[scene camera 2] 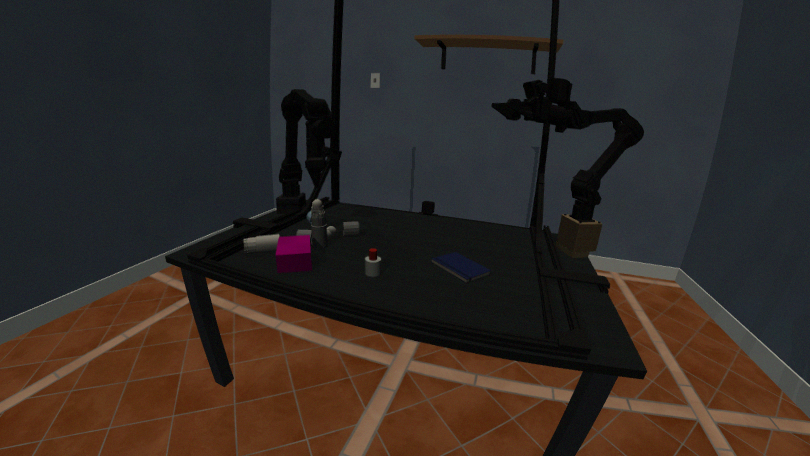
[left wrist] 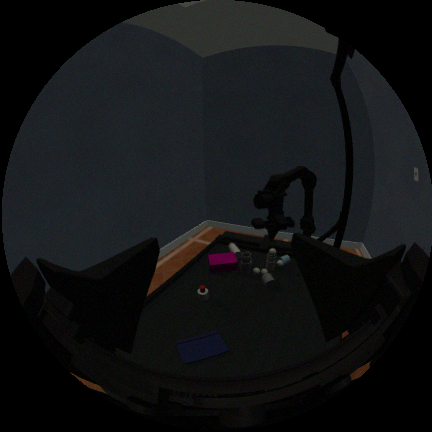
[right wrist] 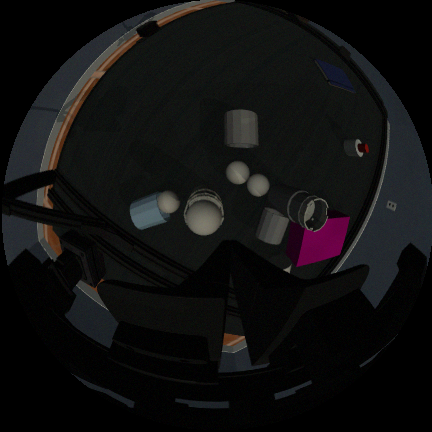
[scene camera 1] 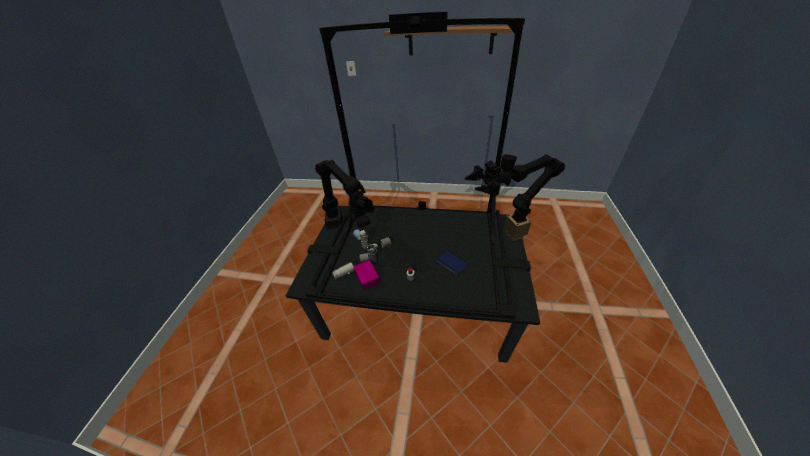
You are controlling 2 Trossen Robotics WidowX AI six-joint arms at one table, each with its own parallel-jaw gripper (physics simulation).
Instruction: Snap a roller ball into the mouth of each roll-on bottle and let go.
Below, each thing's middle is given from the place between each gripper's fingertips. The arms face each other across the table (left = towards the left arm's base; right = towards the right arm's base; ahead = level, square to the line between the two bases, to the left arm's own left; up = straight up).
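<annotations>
I see the light blue cap (right wrist: 144, 212), and it sits 80 mm behind my right hand, 70 mm to the right of it and 140 mm below it.
From my left hand, the light blue cap is 5 cm behind, 61 cm to the right and 41 cm below.
</annotations>
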